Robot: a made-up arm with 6 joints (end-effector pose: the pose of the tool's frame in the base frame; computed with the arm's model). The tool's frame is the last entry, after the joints. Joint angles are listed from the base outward.
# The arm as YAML. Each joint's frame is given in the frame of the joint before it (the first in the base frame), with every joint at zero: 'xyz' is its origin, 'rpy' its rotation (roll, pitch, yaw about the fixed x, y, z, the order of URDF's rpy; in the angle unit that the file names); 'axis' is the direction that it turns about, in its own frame. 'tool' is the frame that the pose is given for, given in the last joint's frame.
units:
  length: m
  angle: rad
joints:
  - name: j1
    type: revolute
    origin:
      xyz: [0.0, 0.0, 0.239]
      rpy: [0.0, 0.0, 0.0]
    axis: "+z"
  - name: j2
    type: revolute
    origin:
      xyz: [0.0, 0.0, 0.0]
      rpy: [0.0, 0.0, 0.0]
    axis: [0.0, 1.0, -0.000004]
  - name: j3
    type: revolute
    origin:
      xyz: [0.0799, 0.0, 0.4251]
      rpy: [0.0, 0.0, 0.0]
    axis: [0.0, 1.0, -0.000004]
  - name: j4
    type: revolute
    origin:
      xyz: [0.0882, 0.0, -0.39]
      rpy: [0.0, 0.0, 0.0]
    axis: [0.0, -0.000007, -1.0]
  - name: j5
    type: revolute
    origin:
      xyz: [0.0, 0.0, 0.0]
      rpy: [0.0, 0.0, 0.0]
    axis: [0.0, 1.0, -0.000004]
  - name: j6
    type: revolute
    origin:
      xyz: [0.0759, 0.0, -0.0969]
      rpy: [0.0, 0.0, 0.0]
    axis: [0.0, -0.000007, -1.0]
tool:
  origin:
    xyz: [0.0, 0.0, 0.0]
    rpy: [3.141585, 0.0, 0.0]
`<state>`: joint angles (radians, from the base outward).
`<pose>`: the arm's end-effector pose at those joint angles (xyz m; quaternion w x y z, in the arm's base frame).
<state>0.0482 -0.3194 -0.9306 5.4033 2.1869 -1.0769</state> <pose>0.3254 -0.0792 0.5522 0.1658 0.7163 0.3776 -0.5629</pose>
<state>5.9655 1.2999 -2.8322 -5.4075 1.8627 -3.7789</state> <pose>0.8502 -0.1869 0.2738 0.0610 -0.1951 0.8734 0.4420</pose>
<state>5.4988 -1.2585 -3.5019 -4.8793 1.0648 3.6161</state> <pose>-0.5887 0.6543 0.3413 0.7483 -0.6313 0.2014 0.0315</pose>
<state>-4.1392 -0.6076 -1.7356 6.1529 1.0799 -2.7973</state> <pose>-0.0790 0.1343 1.0123 0.2501 -0.6251 0.5079 0.5374</pose>
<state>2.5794 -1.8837 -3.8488 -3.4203 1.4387 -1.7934</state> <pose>0.4388 -0.3044 -0.3126 0.3484 -0.6864 -0.5782 0.2705</pose>
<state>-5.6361 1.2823 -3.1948 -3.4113 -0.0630 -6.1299</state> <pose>0.7162 0.5138 0.4536 0.7724 -0.2176 0.5604 0.2049</pose>
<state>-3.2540 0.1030 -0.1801 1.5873 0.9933 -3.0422</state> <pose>-0.2537 -0.0114 0.1555 0.3656 0.5606 -0.6763 0.3077</pose>
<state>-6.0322 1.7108 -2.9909 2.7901 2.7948 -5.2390</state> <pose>0.7410 0.2271 0.1858 0.6288 -0.2883 -0.3595 0.6263</pose>
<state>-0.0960 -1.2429 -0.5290 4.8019 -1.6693 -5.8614</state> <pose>-0.0882 0.0975 0.6067 0.0842 -0.0660 -0.6796 -0.7257</pose>
